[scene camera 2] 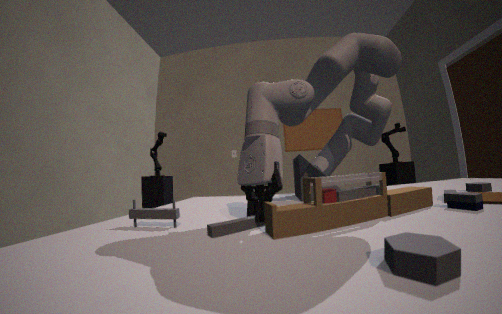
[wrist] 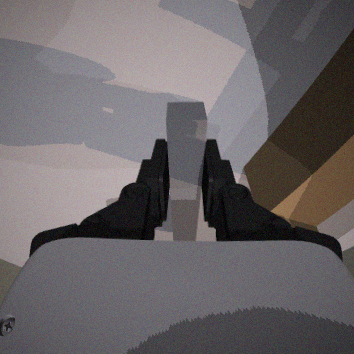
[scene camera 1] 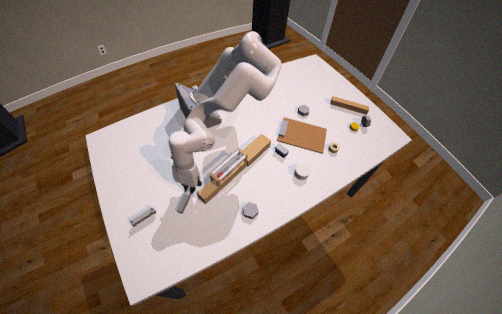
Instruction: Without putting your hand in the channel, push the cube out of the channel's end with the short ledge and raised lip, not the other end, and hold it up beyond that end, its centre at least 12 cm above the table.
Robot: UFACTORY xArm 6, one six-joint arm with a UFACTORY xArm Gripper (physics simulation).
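The red cube sits inside the channel, under its clear cover, near the cover's left end in both scene views. A long wooden ledge runs out at that left end; a wooden block adjoins the right end. I cannot tell the raised lip clearly. My gripper points down beside the channel's left end, outside it, shut on a grey bar. The bar is low at the table; whether it touches is unclear.
A grey stand is left of the gripper. A grey hexagonal block lies in front of the channel. A dark block, a white cylinder and an orange board are to the right.
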